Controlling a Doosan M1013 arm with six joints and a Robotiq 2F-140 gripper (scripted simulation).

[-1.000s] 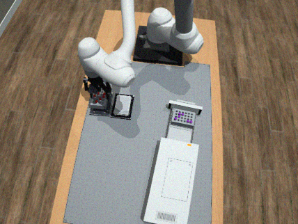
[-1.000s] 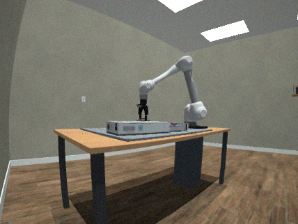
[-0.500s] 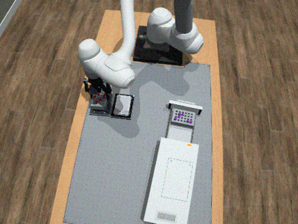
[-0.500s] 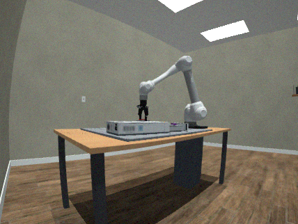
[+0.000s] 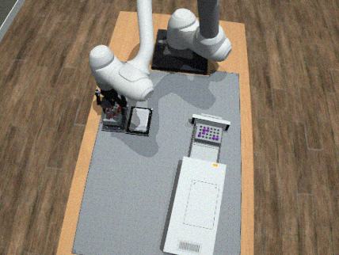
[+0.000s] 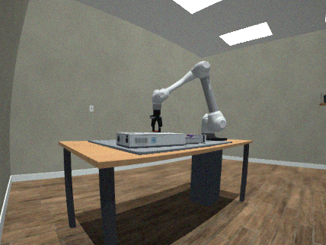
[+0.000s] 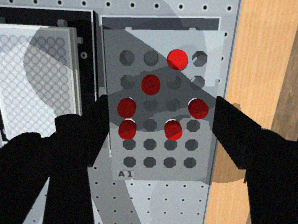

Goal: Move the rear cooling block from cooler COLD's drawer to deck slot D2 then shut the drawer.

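Now: hand 30 mm above the cooling block. From my hand the other things lie so: deck slot D2: 80 mm below; then white cooler: 250 mm ahead, 470 mm to the left, 50 mm below.
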